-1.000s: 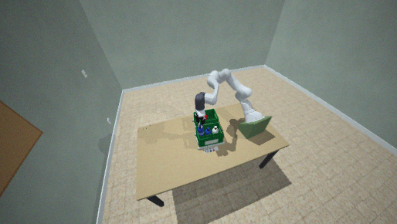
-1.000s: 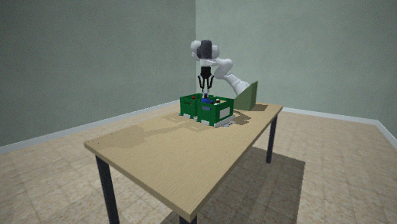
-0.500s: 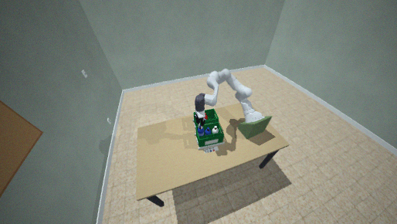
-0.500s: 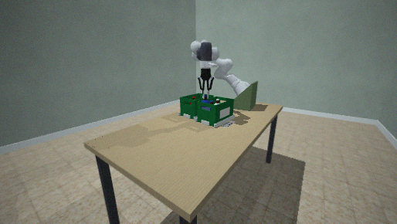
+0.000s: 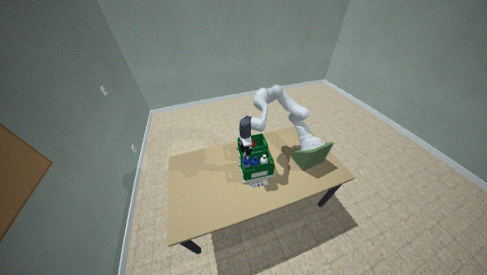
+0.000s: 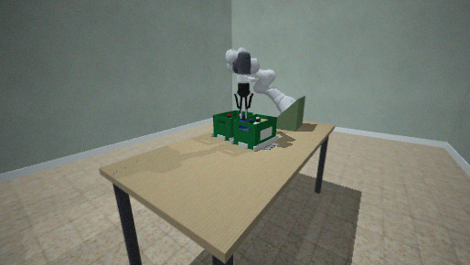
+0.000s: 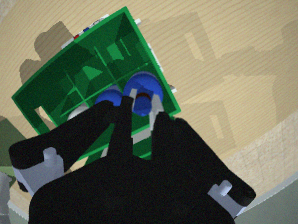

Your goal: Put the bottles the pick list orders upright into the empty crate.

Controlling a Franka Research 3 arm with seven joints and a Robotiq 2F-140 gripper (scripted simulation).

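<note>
My gripper is now 13 cm above the blue-capped bottle and 9 cm past it. The rest, counted from my hand: pick list: 22 cm below, 18 cm to the left, 7 cm behind; then white-capped bottle: 18 cm behind, 13 cm below; then green-capped bottle: 15 cm to the right, 13 cm below, 3 cm behind.
</note>
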